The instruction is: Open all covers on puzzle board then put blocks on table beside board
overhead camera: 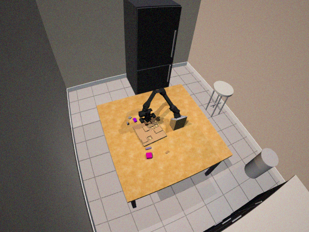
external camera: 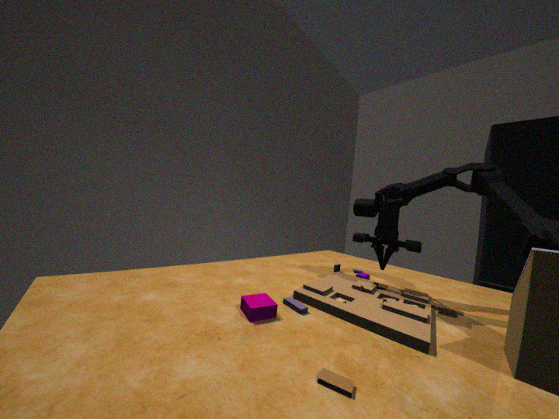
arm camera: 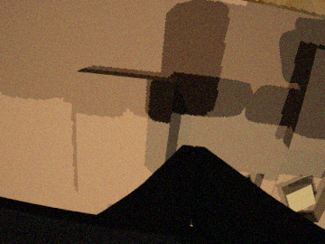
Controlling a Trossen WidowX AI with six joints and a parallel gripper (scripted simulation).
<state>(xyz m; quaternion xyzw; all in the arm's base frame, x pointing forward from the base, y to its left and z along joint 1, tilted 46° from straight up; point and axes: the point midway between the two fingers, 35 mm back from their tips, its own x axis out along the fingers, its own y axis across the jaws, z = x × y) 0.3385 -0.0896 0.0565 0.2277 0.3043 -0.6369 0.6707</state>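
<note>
Right now the purple block is 140 mm to the right of my gripper tip, 110 mm ahead of it and 70 mm below it. Round my gripper tip: magenta block (370 mm to the left, 130 mm ahead, 70 mm below); lavender block (280 mm to the left, 100 mm ahead, 80 mm below).
</note>
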